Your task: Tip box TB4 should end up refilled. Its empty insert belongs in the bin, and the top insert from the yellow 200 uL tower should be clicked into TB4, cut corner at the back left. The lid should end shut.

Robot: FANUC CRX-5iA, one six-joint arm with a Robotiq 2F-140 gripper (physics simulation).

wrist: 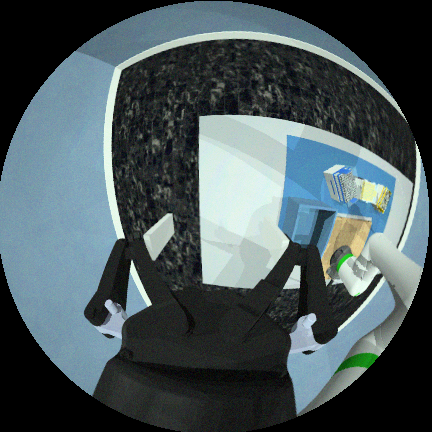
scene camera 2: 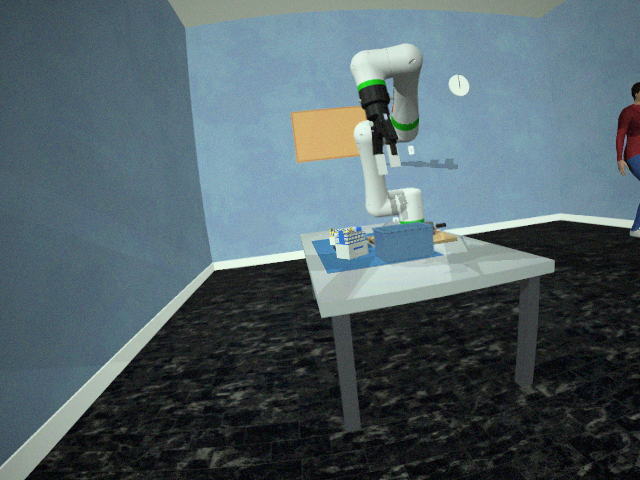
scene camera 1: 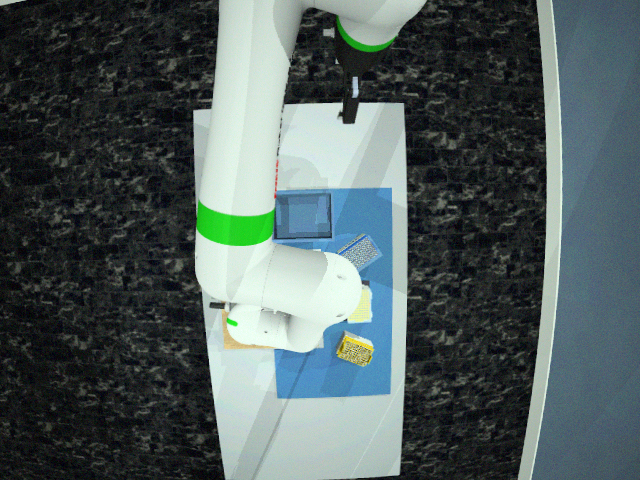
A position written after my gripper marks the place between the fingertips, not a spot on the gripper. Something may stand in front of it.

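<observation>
My gripper (scene camera 2: 389, 171) (scene camera 1: 342, 90) (wrist: 217, 224): open, holding nothing. Blue bin (scene camera 2: 410, 240) (wrist: 307, 221): in sight.
</observation>
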